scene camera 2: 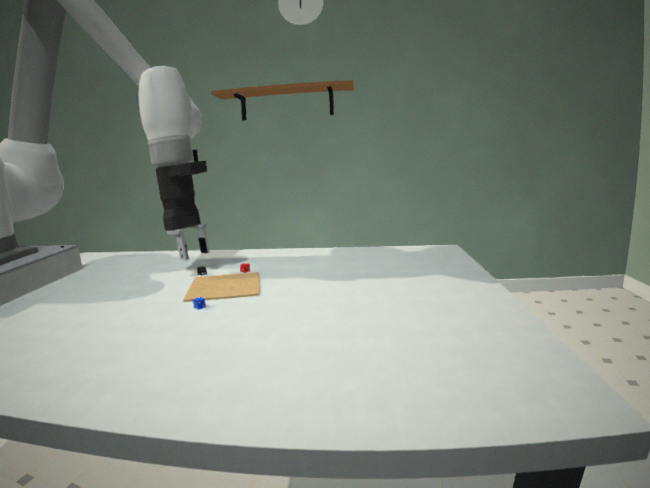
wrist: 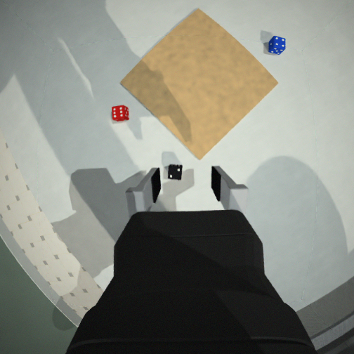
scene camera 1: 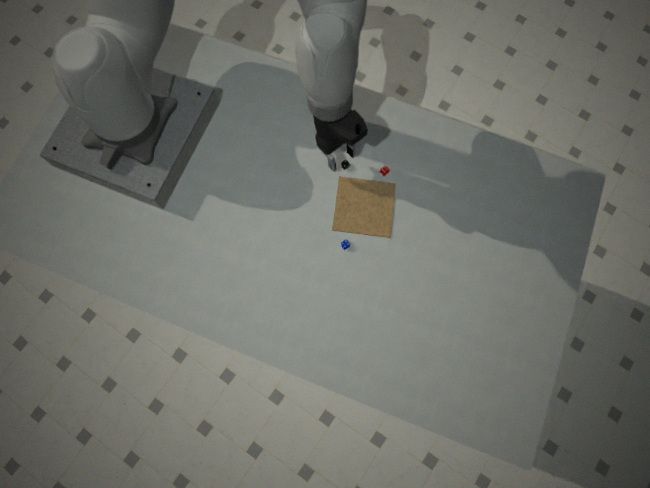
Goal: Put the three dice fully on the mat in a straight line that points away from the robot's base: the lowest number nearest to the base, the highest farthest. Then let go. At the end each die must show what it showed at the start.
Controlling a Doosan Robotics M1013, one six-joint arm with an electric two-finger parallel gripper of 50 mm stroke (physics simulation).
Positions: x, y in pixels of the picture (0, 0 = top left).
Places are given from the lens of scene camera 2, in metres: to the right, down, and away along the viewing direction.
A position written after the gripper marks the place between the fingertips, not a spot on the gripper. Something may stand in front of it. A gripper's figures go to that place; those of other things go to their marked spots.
gripper (scene camera 2: 195, 256): -0.29, 0.03, 0.80
tan square mat (scene camera 2: 243, 284): -0.16, 0.08, 0.73
